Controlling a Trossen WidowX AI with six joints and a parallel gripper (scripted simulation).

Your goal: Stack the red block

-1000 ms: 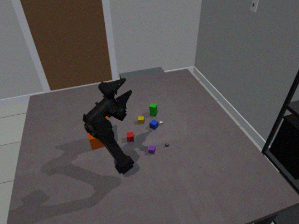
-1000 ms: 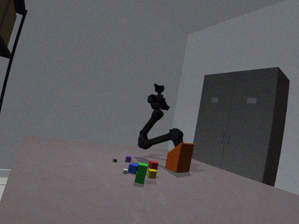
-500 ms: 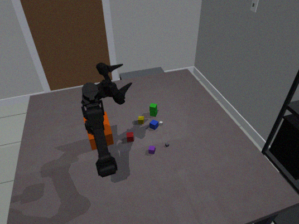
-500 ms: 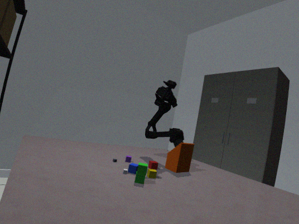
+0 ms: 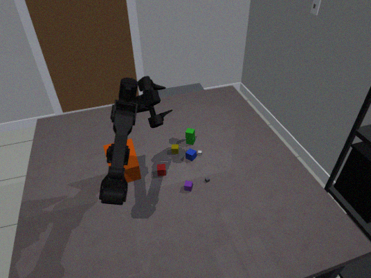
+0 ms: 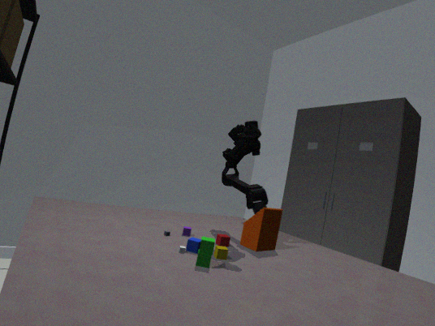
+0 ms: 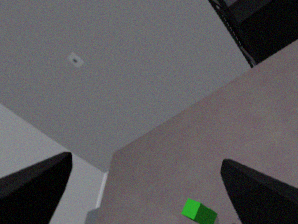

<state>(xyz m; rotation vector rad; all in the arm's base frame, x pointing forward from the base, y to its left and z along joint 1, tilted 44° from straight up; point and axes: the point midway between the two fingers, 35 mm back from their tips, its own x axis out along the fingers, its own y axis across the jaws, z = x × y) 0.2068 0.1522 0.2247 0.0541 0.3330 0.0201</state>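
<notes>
Right now the red block is 370 mm below my gripper tip and 60 mm behind it. From my gripper tip the other things lie so: blue block (370 mm below, 110 mm ahead, 40 mm to the left); then purple block (370 mm below, 140 mm to the right, 20 mm ahead); then yellow block (370 mm below, 110 mm to the left, 50 mm ahead).
</notes>
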